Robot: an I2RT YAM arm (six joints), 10 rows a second.
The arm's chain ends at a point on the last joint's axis. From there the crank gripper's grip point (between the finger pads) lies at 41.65 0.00 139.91 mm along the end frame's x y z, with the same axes.
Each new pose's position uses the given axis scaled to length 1; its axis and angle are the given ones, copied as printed.
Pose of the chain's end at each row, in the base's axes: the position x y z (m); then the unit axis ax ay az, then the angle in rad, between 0 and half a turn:
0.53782, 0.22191, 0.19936, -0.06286, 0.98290, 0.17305, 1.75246
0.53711, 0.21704, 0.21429, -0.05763, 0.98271, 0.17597, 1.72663
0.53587, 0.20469, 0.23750, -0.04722, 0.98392, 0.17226, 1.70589
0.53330, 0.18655, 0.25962, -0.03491, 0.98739, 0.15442, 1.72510
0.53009, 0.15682, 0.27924, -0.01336, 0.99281, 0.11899, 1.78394
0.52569, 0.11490, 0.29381, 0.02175, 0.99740, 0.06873, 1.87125
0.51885, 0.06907, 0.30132, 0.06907, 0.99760, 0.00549, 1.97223
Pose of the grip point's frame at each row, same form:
0.66395, 0.26271, 0.13823, -0.06286, 0.98290, 0.17305, 1.75246
0.66499, 0.25747, 0.15666, -0.05763, 0.98271, 0.17597, 1.72663
0.66548, 0.24306, 0.18238, -0.04722, 0.98392, 0.17226, 1.70589
0.66259, 0.22069, 0.20107, -0.03491, 0.98739, 0.15442, 1.72510
0.65678, 0.18285, 0.21155, -0.01336, 0.99281, 0.11899, 1.78394
0.64695, 0.12833, 0.21366, 0.02175, 0.99740, 0.06873, 1.87125
0.63140, 0.06544, 0.20843, 0.06907, 0.99760, 0.00549, 1.97223

